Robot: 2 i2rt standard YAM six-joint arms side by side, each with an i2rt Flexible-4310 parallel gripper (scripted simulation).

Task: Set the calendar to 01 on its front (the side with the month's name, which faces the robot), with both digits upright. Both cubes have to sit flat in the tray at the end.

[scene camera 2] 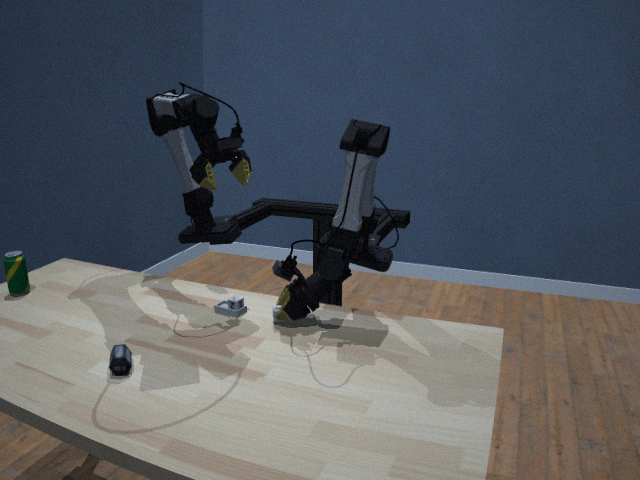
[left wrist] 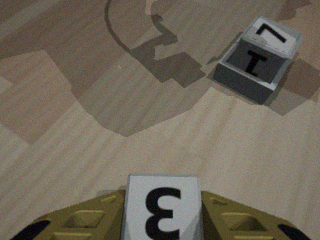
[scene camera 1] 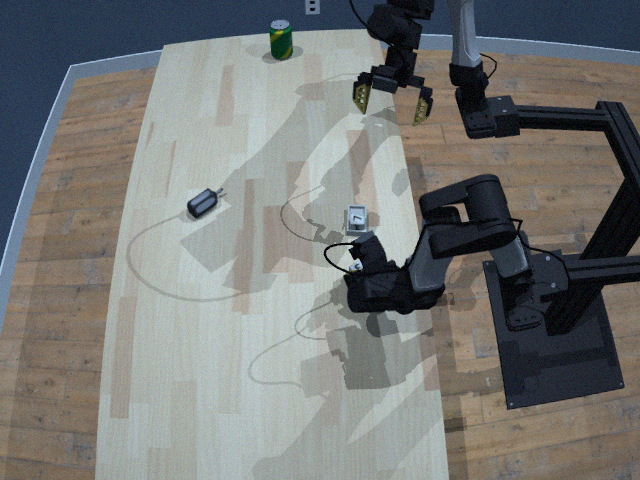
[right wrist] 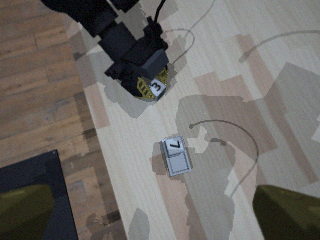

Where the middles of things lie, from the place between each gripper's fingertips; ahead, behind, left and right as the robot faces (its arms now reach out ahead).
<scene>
Now: left hand [scene camera 2: 276, 314] 14 cm to the left of the grey tray [left wrist: 242, 82], 2 cm above it and 1 cm past it.
My right gripper [scene camera 2: 230, 187] is now 6 cm short of the grey tray, 2 cm to the right of it and 30 cm above it.
</scene>
